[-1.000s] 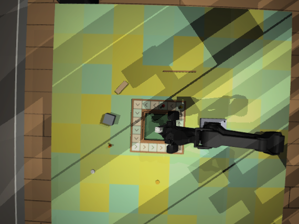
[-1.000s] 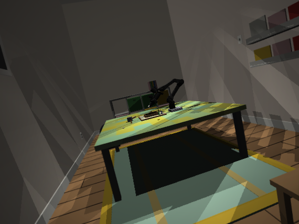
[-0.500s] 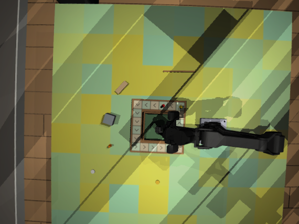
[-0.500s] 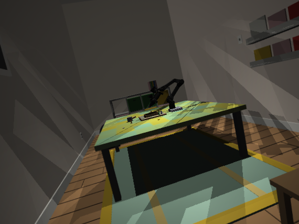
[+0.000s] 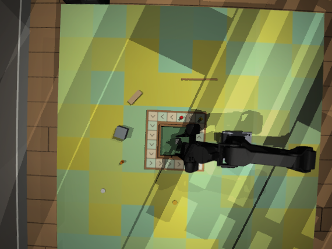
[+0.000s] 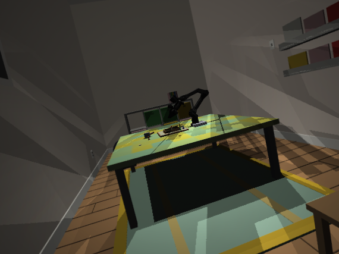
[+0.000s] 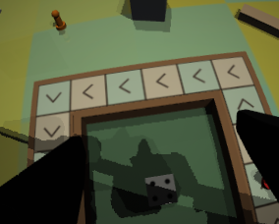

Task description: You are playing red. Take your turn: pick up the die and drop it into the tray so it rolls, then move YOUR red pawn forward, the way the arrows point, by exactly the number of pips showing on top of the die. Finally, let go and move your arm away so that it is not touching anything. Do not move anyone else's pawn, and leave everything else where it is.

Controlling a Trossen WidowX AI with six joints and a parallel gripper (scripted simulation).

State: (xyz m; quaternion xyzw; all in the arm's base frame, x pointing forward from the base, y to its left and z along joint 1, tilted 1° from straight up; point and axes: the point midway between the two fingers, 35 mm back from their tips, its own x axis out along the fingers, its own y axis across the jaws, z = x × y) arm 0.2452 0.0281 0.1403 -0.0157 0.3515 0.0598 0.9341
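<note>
Now: the red pawn 12 cm below my gripper tip, 11 cm to the right of it and 1 cm behind it. The rest, counted from my gripper tip: die (12 cm below, 2 cm behind); then yellow pawn (12 cm to the right, 12 cm below, 11 cm behind); then tray (14 cm below).
</note>
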